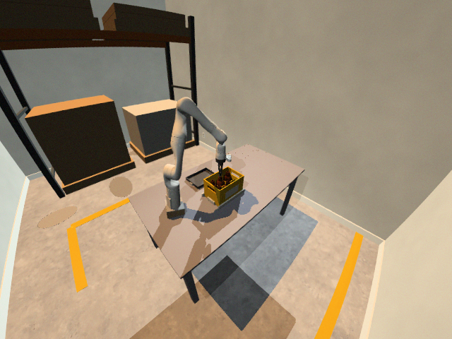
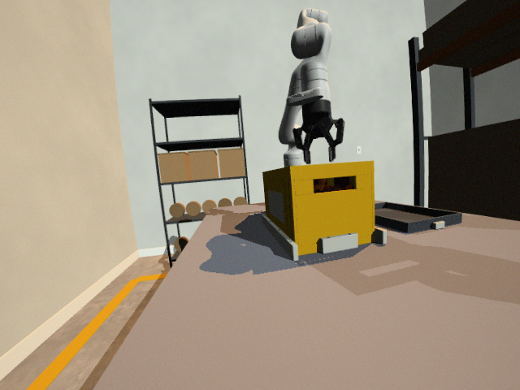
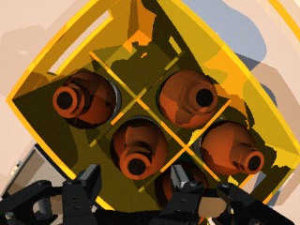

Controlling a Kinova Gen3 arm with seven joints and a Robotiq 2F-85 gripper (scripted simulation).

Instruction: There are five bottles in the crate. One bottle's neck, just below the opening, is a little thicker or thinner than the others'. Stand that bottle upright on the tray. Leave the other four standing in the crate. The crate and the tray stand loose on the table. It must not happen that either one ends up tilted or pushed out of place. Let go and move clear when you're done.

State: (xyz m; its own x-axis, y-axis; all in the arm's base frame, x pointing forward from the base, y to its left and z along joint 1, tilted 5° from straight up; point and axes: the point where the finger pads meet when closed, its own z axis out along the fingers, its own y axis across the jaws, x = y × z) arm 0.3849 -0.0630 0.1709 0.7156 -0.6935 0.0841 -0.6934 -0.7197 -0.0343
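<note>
Now: hand 12 cm above the yellow crate and 4 cm to the left of it. From my hand the other things lie so: dark tray 25 cm to the left, 19 cm below; then brown bottle 11 cm below, 9 cm behind, 8 cm to the right.
</note>
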